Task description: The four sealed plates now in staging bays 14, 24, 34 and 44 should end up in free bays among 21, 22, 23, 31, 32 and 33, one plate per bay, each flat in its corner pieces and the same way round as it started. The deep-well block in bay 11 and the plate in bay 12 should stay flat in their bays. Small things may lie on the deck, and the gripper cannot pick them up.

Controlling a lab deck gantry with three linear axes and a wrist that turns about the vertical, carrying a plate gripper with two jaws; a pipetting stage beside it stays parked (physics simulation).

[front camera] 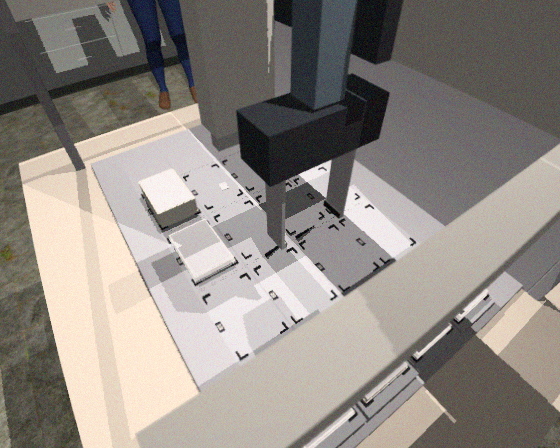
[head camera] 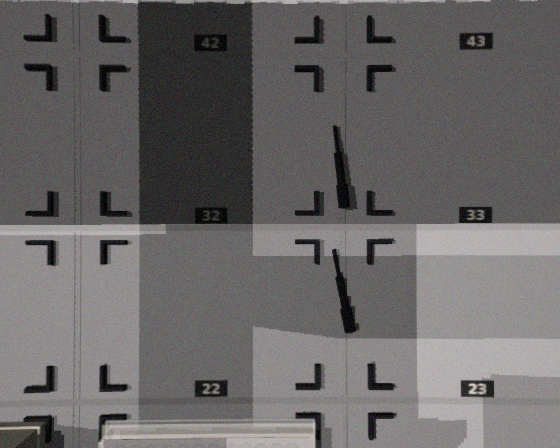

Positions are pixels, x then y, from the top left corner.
Scene:
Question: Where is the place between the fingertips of my gripper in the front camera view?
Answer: At 306, 224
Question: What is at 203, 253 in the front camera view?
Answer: A plate.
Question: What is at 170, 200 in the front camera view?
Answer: A deep-well block.

